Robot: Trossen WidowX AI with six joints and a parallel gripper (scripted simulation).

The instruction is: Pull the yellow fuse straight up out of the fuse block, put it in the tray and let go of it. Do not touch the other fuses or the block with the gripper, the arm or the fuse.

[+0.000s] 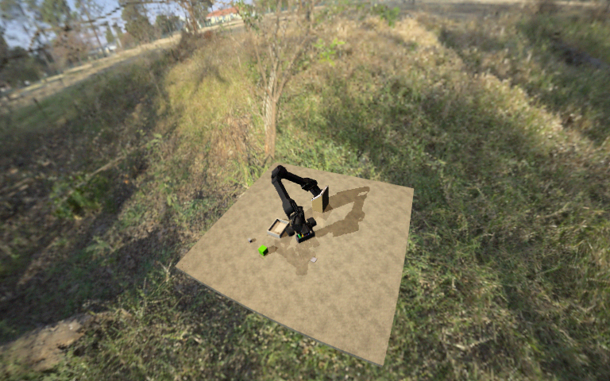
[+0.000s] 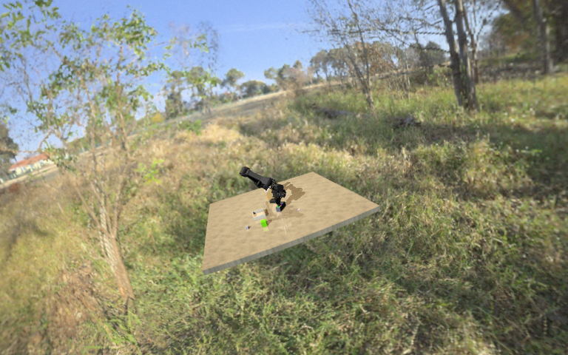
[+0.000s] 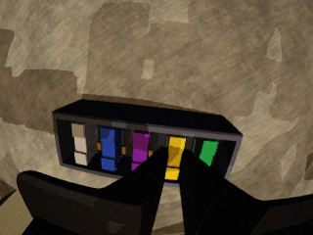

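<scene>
The tray lies 19 cm to the right of my gripper tip, 3 cm below it and 2 cm behind it. Round my gripper tip: yellow fuse 1 cm below.
</scene>
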